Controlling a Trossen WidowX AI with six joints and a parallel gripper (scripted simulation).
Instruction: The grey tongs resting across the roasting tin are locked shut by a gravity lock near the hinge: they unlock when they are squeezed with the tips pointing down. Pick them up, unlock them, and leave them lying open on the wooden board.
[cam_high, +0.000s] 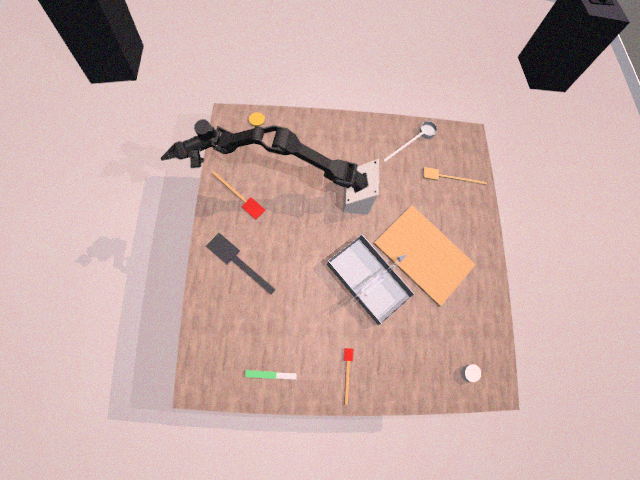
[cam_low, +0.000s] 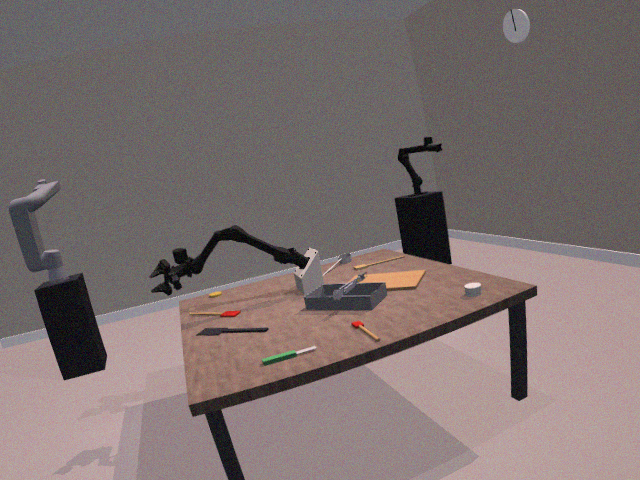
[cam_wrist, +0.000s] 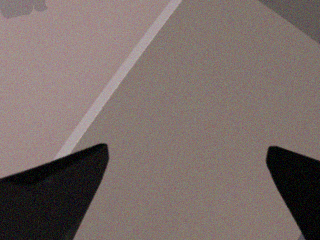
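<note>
Right now the tong arm is 450 mm ahead of my gripper tip, 770 mm to the left of it and 130 mm below it. Round my gripper tip: grey roasting tin 440 mm ahead, 750 mm to the left, 180 mm below; red spatula 70 mm ahead, 270 mm to the left, 200 mm below; black spatula 340 mm ahead, 260 mm to the left, 200 mm below.
</note>
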